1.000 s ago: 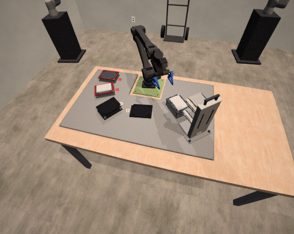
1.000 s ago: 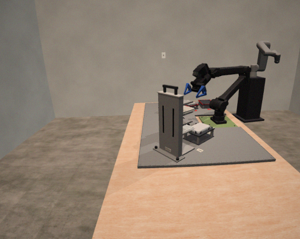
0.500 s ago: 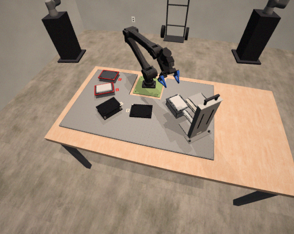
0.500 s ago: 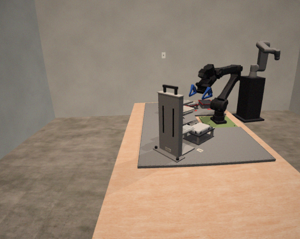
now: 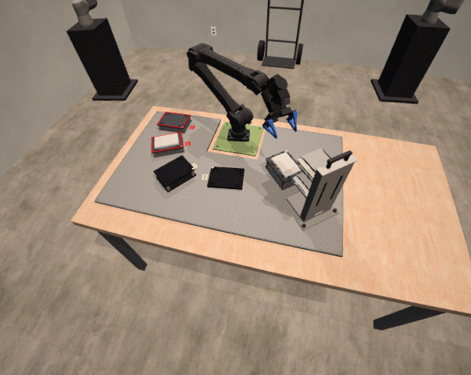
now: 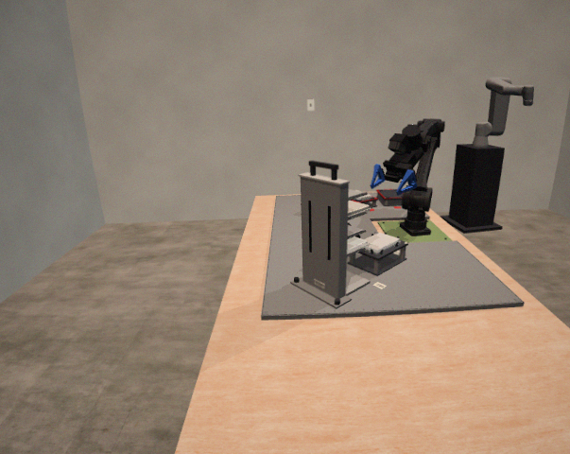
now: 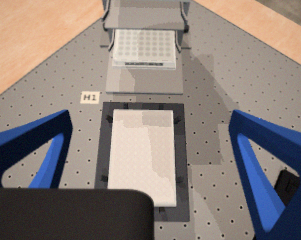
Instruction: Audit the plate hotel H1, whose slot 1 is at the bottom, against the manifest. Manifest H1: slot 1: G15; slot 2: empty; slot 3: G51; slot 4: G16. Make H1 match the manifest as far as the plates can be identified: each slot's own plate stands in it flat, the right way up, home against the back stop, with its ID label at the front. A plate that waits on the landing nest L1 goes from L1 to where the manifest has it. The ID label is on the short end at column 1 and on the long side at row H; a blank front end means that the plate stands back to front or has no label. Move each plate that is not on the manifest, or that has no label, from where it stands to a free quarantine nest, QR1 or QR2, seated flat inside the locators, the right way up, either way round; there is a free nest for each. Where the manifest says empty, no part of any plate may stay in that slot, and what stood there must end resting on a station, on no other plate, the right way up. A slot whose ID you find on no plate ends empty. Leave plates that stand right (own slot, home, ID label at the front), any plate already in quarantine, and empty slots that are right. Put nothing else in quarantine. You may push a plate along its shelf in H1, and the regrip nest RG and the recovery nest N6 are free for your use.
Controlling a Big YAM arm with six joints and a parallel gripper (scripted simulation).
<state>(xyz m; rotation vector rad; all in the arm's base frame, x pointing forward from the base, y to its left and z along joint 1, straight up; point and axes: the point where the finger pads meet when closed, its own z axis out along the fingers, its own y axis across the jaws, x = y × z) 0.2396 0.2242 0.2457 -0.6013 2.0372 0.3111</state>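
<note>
The dark raised RG nest lies 2 cm ahead of my hand, 2 cm to the left of it and 18 cm below it. Round my hand: black N6 nest (7 cm ahead, 25 cm to the right, 23 cm below); white plate labelled G51 (17 cm ahead, 11 cm to the left, 2 cm below); H1 tag (7 cm ahead, 17 cm to the left, 24 cm below).
</note>
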